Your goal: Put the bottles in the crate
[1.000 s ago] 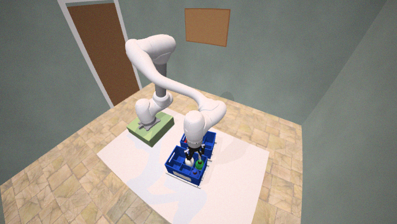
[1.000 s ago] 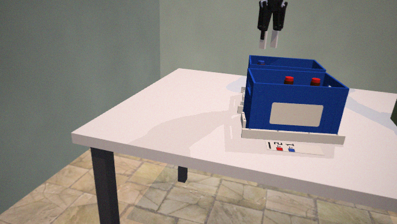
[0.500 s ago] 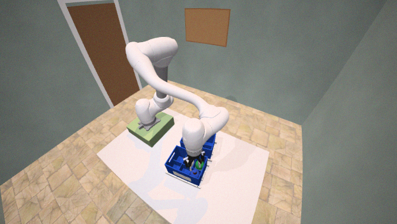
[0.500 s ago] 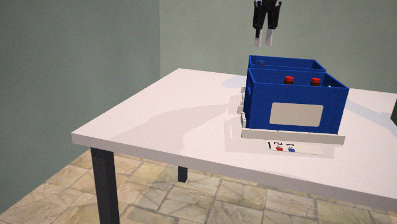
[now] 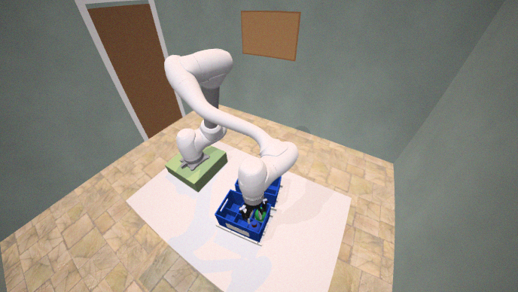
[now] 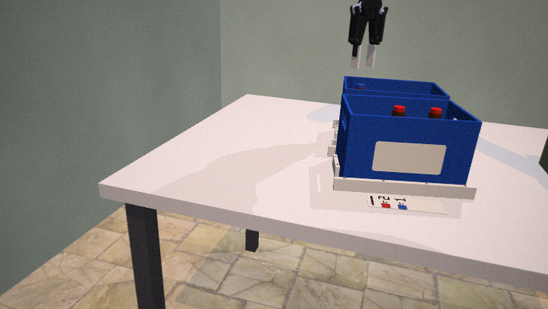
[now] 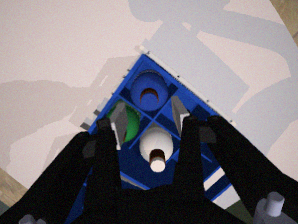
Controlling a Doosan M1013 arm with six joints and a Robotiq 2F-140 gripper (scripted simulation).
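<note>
Now: the blue bottle 160 mm below my hand. The rest, counted from my hand: white bottle (160 mm below, 110 mm behind, 60 mm to the left); red bottle (210 mm to the left, 160 mm below, 140 mm behind); green-label bottle (160 mm below, 90 mm to the left, 20 mm behind).
</note>
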